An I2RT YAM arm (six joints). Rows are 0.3 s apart.
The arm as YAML. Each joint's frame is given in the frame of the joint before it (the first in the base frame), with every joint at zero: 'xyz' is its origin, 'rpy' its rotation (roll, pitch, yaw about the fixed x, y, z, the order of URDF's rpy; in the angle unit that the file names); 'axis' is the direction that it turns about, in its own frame. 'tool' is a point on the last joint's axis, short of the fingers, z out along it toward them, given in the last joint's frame.
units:
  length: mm
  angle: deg
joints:
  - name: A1
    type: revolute
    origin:
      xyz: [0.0, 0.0, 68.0]
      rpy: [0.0, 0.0, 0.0]
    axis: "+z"
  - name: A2
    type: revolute
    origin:
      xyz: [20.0, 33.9, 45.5]
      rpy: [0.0, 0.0, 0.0]
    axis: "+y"
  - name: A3
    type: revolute
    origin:
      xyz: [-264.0, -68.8, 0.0]
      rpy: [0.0, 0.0, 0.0]
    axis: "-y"
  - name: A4
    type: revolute
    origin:
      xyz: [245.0, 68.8, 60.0]
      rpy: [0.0, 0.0, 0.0]
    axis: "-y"
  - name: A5
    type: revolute
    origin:
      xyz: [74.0, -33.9, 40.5]
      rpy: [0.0, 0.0, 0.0]
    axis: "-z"
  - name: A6
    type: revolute
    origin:
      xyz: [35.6, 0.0, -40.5]
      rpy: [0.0, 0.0, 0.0]
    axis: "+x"
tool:
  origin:
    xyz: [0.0, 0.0, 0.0]
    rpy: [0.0, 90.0, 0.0]
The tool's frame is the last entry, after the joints.
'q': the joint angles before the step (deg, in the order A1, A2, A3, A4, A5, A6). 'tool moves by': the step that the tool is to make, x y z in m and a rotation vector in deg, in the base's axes. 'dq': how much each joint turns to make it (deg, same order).
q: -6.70 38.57 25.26 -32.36 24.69 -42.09
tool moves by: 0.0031 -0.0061 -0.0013 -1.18 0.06 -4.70
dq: -1.60 1.96 0.12 1.23 3.00 1.57
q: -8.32 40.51 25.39 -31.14 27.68 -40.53
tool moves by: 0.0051 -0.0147 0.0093 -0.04 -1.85 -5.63
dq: -5.16 2.39 2.18 1.74 0.11 0.63
